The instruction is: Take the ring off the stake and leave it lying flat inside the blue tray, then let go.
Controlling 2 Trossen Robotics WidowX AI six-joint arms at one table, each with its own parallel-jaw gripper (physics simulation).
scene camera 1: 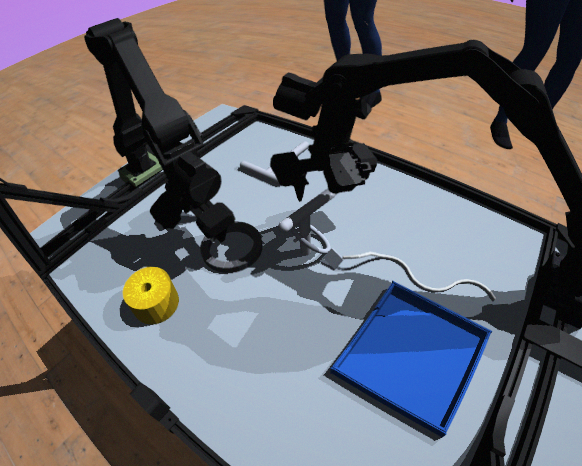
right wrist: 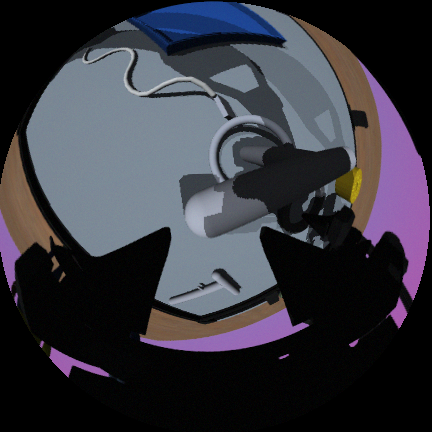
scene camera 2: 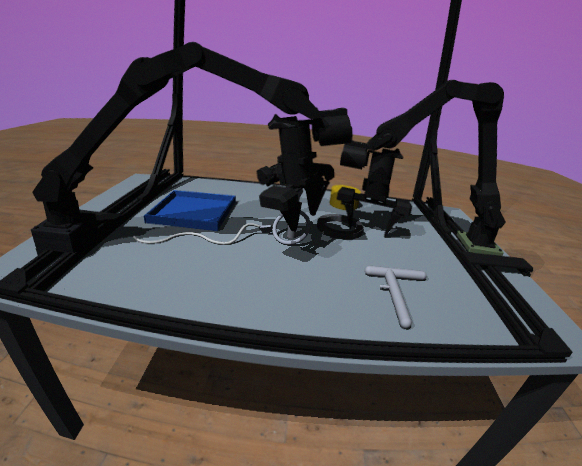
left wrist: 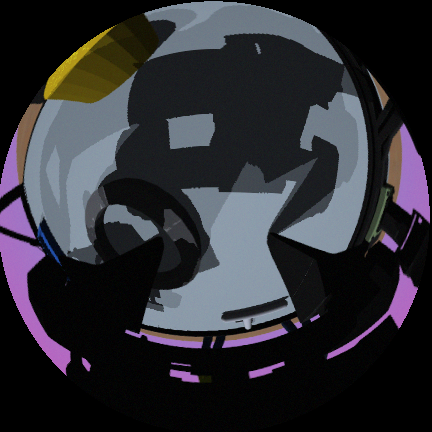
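Pixels of known places: left gripper, between the fingertips: (right wrist: 298, 231) (scene camera 2: 367, 232) (left wrist: 215, 240); right gripper, between the fingertips: (scene camera 2: 303, 222) (left wrist: 140, 335); left arm's base, origin of its link: (scene camera 1: 140, 166) (scene camera 2: 480, 241) (left wrist: 384, 213); right arm's base, origin of its link: (scene camera 1: 575, 278) (scene camera 2: 63, 221).
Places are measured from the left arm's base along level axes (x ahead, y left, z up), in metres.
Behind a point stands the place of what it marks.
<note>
The light grey ring (scene camera 1: 327, 245) @[x 0.527, y 0.093, z -0.018 m] (scene camera 2: 275, 232) @[x 0.531, y 0.088, z -0.016 m] (right wrist: 215, 155) @[x 0.509, y 0.104, z -0.024 m] loops tilted around the upright of the grey T-topped stake (scene camera 1: 312, 207) @[x 0.505, y 0.078, z 0.075 m] (right wrist: 225, 205) @[x 0.506, y 0.125, z 0.077 m], below its crossbar. A white cord (scene camera 1: 410, 274) @[x 0.684, y 0.137, z -0.027 m] (right wrist: 131, 75) @[x 0.666, y 0.146, z -0.028 m] runs from the ring. The blue tray (scene camera 1: 410, 370) @[x 0.781, y -0.024, z -0.026 m] (scene camera 2: 187, 207) @[x 0.794, y -0.006, z -0.026 m] (right wrist: 215, 25) is empty. My right gripper (scene camera 2: 303, 220) @[x 0.467, y 0.137, z 0.040 m] (right wrist: 216, 232) @[x 0.467, y 0.137, z 0.040 m] is open and empty, just beside one end of the crossbar; its fingers hide much of the stake in scene camera 2. My left gripper (scene camera 2: 371, 230) @[x 0.307, y -0.012, z -0.029 m] (left wrist: 215, 240) @[x 0.307, y -0.012, z -0.029 m] is open and empty, with one finger at a dark ring (scene camera 1: 257, 245) @[x 0.425, y 0.010, z -0.017 m] (scene camera 2: 321, 226) @[x 0.428, y 0.017, z -0.017 m] (left wrist: 190, 225) @[x 0.322, y -0.033, z -0.024 m].
A yellow cylinder (scene camera 1: 150, 295) @[x 0.387, y -0.206, z 0.017 m] (left wrist: 100, 60) with a hole in its top stands left of the tray in scene camera 1. A loose grey T-shaped piece (scene camera 1: 257, 171) @[x 0.260, y 0.174, z -0.016 m] (scene camera 2: 398, 300) @[x 0.278, y 0.288, z -0.014 m] (right wrist: 192, 294) @[x 0.283, y 0.263, z -0.017 m] lies on the table. Black rails run along the table's edges. The two arms are close together.
</note>
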